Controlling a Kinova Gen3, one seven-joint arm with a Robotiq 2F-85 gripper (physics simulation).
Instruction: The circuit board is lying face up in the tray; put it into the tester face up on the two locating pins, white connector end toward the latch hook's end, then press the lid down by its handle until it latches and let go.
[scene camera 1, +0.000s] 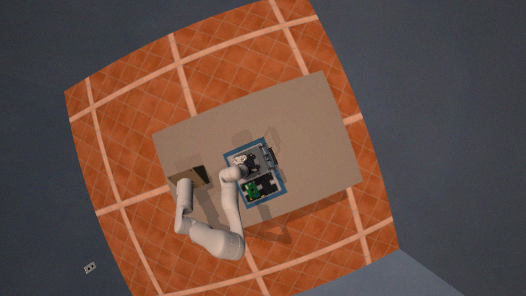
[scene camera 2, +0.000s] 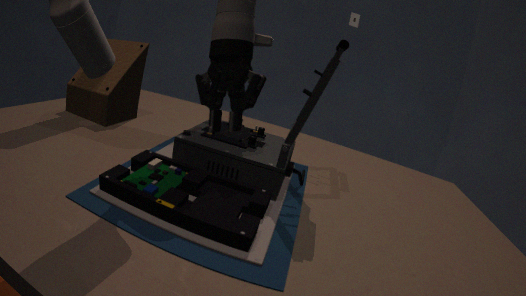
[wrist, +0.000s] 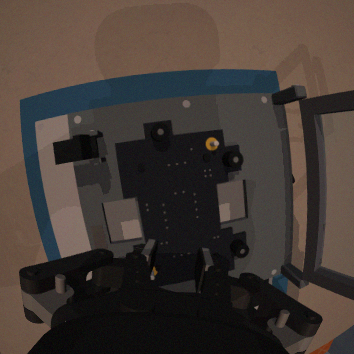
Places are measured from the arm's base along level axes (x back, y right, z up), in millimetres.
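Where they show: gripper, fingertip midpoint: (scene camera 2: 224, 132) (wrist: 176, 255); arm's base, origin of the base link: (scene camera 1: 186, 182) (scene camera 2: 100, 65).
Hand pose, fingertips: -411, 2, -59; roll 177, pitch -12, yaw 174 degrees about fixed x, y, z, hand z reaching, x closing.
Observation:
Each offset is from my fingertips to the centre of the thing, as dx, dy, dz. "spot": to the spot under its first point. Level surfaces: height alone.
The green circuit board @(+24, +148, -48) (scene camera 1: 251, 191) (scene camera 2: 160, 180) lies face up in the left part of the black tray @(spot: -111, +187, -47) (scene camera 2: 220, 230), its white connector at the far left end; it does not show in the wrist view. The grey tester (scene camera 2: 265, 182) (wrist: 260, 125) stands behind the tray. Its lid @(-120, -55, +115) (scene camera 2: 315, 95) (wrist: 311, 200) is raised, with a black knob handle @(-156, -16, +197) (scene camera 2: 343, 45) on top. The latch hook @(+72, -76, +20) (wrist: 82, 148) is at the opposite end. One gold locating pin @(-22, -85, +1) (wrist: 212, 144) shows; the other @(spot: +16, +18, -4) (wrist: 154, 272) is partly behind a finger. My gripper (scene camera 2: 224, 127) (wrist: 176, 255) is partly open and empty, low over the tester's black nest.
A blue mat @(dz -69) (scene camera 2: 272, 277) (wrist: 240, 77) lies under the tester and tray. A brown wedge-shaped block (scene camera 1: 190, 175) (scene camera 2: 110, 85) stands on the table to the left, near another part of the arm. The raised lid stands to the right of the gripper.

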